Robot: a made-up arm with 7 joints. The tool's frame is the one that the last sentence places.
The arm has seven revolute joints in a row. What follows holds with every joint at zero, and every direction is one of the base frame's.
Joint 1 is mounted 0.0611 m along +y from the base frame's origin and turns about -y.
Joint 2 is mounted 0.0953 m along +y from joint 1 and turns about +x.
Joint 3 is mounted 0.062 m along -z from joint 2 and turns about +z.
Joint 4 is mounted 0.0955 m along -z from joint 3 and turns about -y.
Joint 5 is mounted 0.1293 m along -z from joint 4 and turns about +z.
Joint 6 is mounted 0.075 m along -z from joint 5 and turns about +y.
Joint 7 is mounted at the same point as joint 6 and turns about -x.
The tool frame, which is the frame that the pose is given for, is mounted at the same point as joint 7; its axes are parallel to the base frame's.
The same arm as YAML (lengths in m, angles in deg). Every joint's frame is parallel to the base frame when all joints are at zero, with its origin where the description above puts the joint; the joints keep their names.
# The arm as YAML. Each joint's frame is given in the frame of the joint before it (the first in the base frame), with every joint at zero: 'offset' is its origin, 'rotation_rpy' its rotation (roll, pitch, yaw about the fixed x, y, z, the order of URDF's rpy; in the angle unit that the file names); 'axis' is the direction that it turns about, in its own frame. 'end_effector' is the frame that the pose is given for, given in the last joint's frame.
length_unit: m
angle_unit: deg
chain:
  - id: joint 1
    offset: [0.0, 0.0611, 0.0]
    rotation_rpy: [0.0, 0.0, 0.0]
    axis: "-y"
  - id: joint 2
    offset: [0.0, 0.0953, 0.0]
    rotation_rpy: [0.0, 0.0, 0.0]
    axis: "+x"
  - id: joint 3
    offset: [0.0, 0.0, -0.062]
    rotation_rpy: [0.0, 0.0, 0.0]
    axis: "+z"
  - id: joint 4
    offset: [0.0, 0.0, -0.0955]
    rotation_rpy: [0.0, 0.0, 0.0]
    axis: "-y"
  - id: joint 5
    offset: [0.0, 0.0, -0.1293]
    rotation_rpy: [0.0, 0.0, 0.0]
    axis: "+z"
  - id: joint 6
    offset: [0.0, 0.0, -0.075]
    rotation_rpy: [0.0, 0.0, 0.0]
    axis: "+y"
  - id: joint 7
    offset: [0.0, 0.0, 0.0]
    rotation_rpy: [0.0, 0.0, 0.0]
    axis: "-x"
end_effector:
  offset: [0.0, 0.0, 0.0]
  rotation_rpy: [0.0, 0.0, 0.0]

